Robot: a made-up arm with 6 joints. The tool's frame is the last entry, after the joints.
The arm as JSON. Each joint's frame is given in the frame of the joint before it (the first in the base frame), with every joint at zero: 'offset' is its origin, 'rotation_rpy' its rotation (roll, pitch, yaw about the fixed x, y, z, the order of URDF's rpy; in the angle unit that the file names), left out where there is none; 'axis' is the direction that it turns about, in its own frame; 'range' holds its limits. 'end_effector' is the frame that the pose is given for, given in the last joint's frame.
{
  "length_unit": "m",
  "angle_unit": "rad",
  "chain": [
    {
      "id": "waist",
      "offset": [
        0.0,
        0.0,
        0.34
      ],
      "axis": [
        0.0,
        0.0,
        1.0
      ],
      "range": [
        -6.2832,
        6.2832
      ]
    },
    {
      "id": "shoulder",
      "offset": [
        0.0,
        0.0,
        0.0
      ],
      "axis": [
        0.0,
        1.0,
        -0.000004
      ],
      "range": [
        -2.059,
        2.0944
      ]
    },
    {
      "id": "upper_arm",
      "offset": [
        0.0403,
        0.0,
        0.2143
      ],
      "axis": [
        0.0,
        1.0,
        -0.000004
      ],
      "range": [
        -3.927,
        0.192
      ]
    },
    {
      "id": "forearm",
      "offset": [
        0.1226,
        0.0,
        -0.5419
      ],
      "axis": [
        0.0,
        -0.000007,
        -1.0
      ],
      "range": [
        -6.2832,
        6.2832
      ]
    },
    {
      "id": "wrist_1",
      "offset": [
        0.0,
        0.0,
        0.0
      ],
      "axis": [
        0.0,
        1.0,
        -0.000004
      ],
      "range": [
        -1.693,
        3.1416
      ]
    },
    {
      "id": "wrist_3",
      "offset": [
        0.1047,
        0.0,
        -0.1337
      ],
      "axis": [
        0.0,
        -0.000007,
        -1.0
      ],
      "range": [
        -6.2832,
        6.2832
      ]
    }
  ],
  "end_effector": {
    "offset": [
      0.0,
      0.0,
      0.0
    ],
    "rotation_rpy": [
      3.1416,
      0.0,
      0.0
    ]
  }
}
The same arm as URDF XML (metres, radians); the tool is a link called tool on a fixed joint. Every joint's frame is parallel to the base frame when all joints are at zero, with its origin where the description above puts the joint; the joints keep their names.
<robot name="arm">
  <link name="base"/>
  <link name="link1"/>
  <link name="link2"/>
  <link name="link3"/>
  <link name="link4"/>
  <link name="link5"/>
  <link name="link6"/>
  <link name="tool"/>
  <joint name="waist" type="revolute">
    <parent link="base"/>
    <child link="link1"/>
    <origin xyz="0.0000 0.0000 0.3400" rpy="0.0000 0.0000 0.0000"/>
    <axis xyz="0 0 1"/>
    <limit lower="-6.2832" upper="6.2832"/>
  </joint>
  <joint name="shoulder" type="revolute">
    <parent link="link1"/>
    <child link="link2"/>
    <origin xyz="0.0000 0.0000 0.0000" rpy="0.0000 0.0000 0.0000"/>
    <axis xyz="0 1 0"/>
    <limit lower="-2.0590" upper="2.0944"/>
  </joint>
  <joint name="upper_arm" type="revolute">
    <parent link="link2"/>
    <child link="link3"/>
    <origin xyz="0.0403 0.0000 0.2143" rpy="0.0000 0.0000 0.0000"/>
    <axis xyz="0 1 0"/>
    <limit lower="-3.9270" upper="0.1920"/>
  </joint>
  <joint name="forearm" type="revolute">
    <parent link="link3"/>
    <child link="link4"/>
    <origin xyz="0.1226 0.0000 -0.5419" rpy="0.0000 0.0000 0.0000"/>
    <axis xyz="0 0 -1"/>
    <limit lower="-6.2832" upper="6.2832"/>
  </joint>
  <joint name="wrist_1" type="revolute">
    <parent link="link4"/>
    <child link="link5"/>
    <origin xyz="0.0000 0.0000 0.0000" rpy="0.0000 0.0000 0.0000"/>
    <axis xyz="0 1 0"/>
    <limit lower="-1.6930" upper="3.1416"/>
  </joint>
  <joint name="wrist_3" type="revolute">
    <parent link="link5"/>
    <child link="link6"/>
    <origin xyz="0.1047 0.0000 -0.1337" rpy="0.0000 0.0000 0.0000"/>
    <axis xyz="0 0 -1"/>
    <limit lower="-6.2832" upper="6.2832"/>
  </joint>
  <joint name="tool_fixed" type="fixed">
    <parent link="link6"/>
    <child link="tool"/>
    <origin xyz="0.0000 0.0000 0.0000" rpy="-3.1416 0.0000 0.0000"/>
  </joint>
</robot>

